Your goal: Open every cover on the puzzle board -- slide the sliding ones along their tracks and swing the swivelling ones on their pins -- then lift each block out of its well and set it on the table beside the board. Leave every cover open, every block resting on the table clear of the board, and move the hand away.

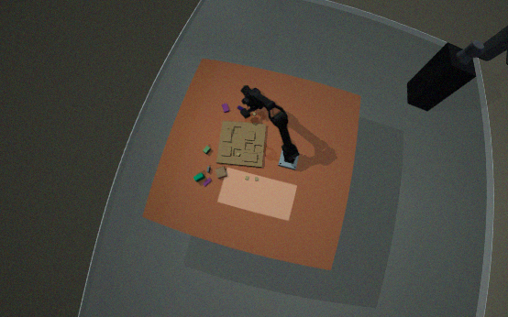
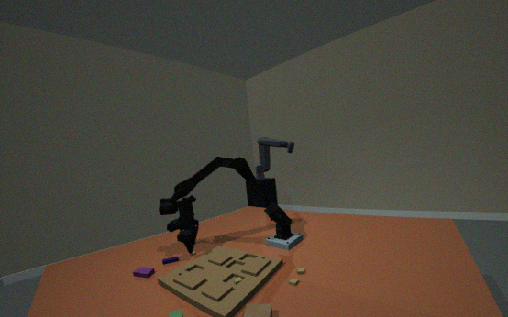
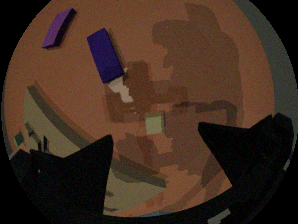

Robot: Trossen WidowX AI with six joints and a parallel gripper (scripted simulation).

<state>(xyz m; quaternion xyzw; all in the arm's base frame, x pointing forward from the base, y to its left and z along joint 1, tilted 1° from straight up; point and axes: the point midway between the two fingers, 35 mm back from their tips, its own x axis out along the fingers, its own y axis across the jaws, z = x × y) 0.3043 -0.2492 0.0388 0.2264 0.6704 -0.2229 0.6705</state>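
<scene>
My gripper tip is 24 cm to the right of the tan puzzle board, 3 cm short of it and 1 cm above it. Round my gripper tip: dark purple block: 10 cm ahead, 2 cm to the right, 2 cm below.
</scene>
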